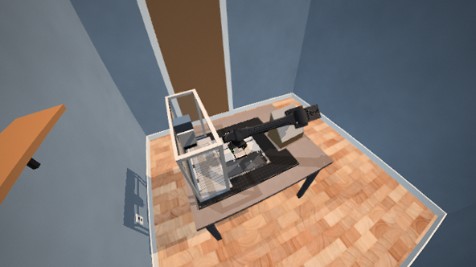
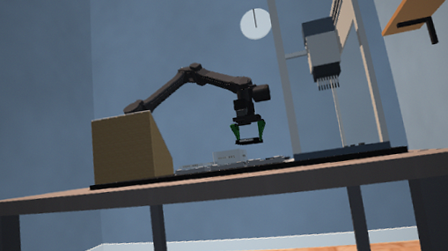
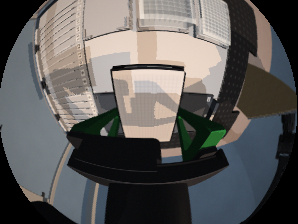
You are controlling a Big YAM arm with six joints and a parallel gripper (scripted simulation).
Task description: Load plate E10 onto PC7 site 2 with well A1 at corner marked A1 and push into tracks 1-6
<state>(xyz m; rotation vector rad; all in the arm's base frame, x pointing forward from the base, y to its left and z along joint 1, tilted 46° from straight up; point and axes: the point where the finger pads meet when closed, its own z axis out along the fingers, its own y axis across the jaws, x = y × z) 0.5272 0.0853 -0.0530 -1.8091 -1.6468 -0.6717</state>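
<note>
Right now the plate carrier PC7 is 80 mm below my hand, 70 mm to the left of it and 20 mm behind it. The rest, counted from my hand: flat plate: 180 mm to the right, 160 mm behind, 70 mm below; deep-well block: 190 mm to the right, 70 mm below, 50 mm behind.
</note>
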